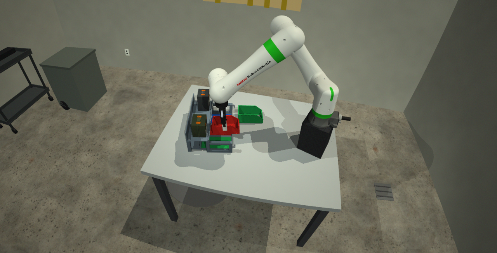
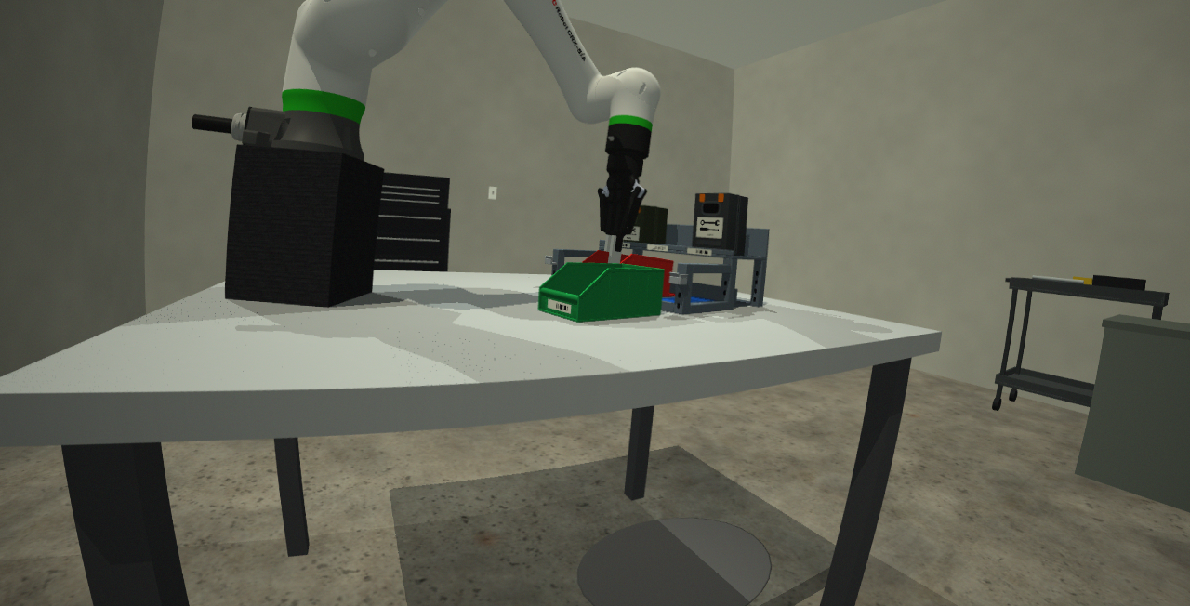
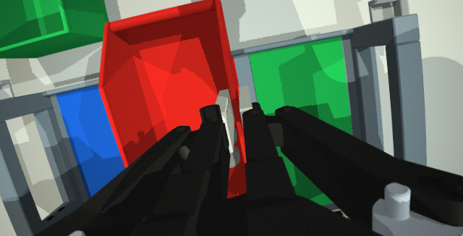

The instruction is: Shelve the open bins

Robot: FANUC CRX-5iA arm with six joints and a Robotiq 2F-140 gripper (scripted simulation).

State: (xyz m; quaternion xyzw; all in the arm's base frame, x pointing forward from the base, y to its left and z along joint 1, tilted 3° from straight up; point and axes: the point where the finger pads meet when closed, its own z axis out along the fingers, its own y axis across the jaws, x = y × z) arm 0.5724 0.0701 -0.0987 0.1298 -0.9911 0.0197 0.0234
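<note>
Right now my hand is 10 mm short of the red bin, 50 mm to the left of it and 40 mm above it. The rest, counted from my hand: green bin: 120 mm behind, 210 mm to the right, 50 mm below.
</note>
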